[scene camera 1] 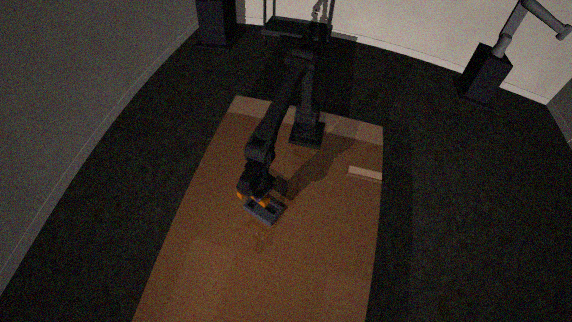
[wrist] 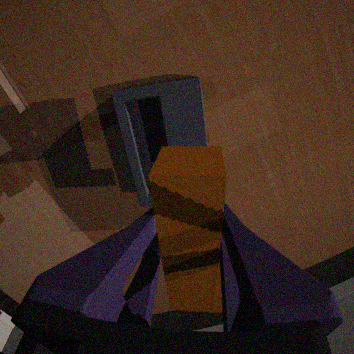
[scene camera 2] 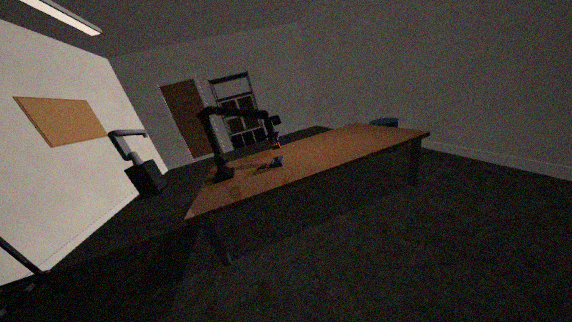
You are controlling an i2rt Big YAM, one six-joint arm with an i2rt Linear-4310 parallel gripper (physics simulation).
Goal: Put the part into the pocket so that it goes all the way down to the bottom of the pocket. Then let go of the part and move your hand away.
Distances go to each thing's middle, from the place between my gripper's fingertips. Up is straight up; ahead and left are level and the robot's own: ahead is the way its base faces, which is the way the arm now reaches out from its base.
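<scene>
Orange part (wrist: 187, 183): 2 cm to the right of my hand, 1 cm behind it, 1 cm above it. My gripper is 14 cm above the pocket fixture (wrist: 166, 113) and 3 cm past the fixture.
</scene>
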